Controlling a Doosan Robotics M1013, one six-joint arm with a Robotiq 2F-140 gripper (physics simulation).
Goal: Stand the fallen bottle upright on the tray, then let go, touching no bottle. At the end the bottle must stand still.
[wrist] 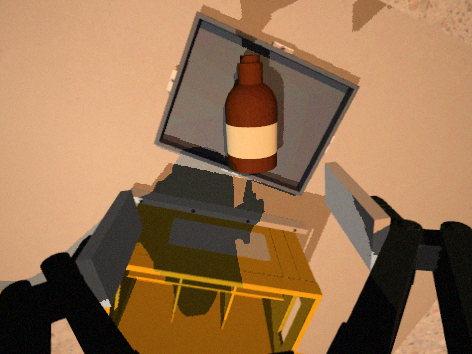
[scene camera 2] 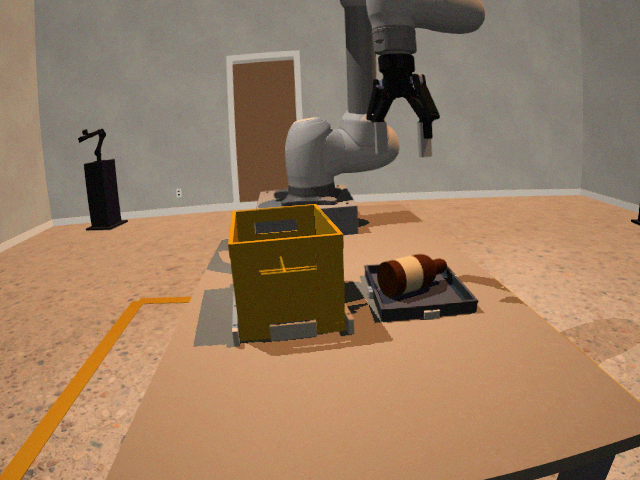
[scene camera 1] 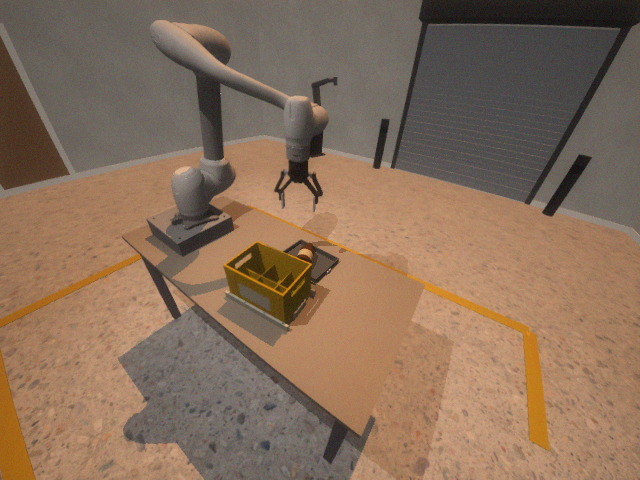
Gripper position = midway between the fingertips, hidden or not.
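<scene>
A brown bottle (scene camera 2: pixel 403 275) is there for me to see, and I find the bottle in the wrist view (wrist: pixel 251 107) too. My gripper (scene camera 2: pixel 402 154) is visible as well; it appears also in the wrist view (wrist: pixel 230 196) and in scene camera 1 (scene camera 1: pixel 298 208).
</scene>
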